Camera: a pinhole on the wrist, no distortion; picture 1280 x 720 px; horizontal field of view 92.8 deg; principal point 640.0 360.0 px. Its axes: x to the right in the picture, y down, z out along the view. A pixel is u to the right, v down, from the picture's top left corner.
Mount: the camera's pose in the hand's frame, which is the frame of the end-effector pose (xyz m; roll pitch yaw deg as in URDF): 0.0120 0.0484 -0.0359 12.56 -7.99 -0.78
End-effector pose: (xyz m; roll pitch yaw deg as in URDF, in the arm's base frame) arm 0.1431 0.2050 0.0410 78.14 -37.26 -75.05
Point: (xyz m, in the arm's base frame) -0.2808 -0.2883 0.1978
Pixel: 1162 200
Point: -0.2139 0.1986 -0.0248
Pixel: 542 308
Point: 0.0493 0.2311 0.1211
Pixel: 716 623
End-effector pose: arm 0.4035 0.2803 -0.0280 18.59 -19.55 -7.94
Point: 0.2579 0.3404 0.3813
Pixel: 702 697
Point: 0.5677 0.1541 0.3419
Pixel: outside the picture
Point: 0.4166 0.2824 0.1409
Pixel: 937 516
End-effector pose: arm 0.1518 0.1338 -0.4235 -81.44 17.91 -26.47
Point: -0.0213 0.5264 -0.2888
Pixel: 97 428
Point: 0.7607 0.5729 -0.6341
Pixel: 1145 657
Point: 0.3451 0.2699 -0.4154
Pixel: 963 345
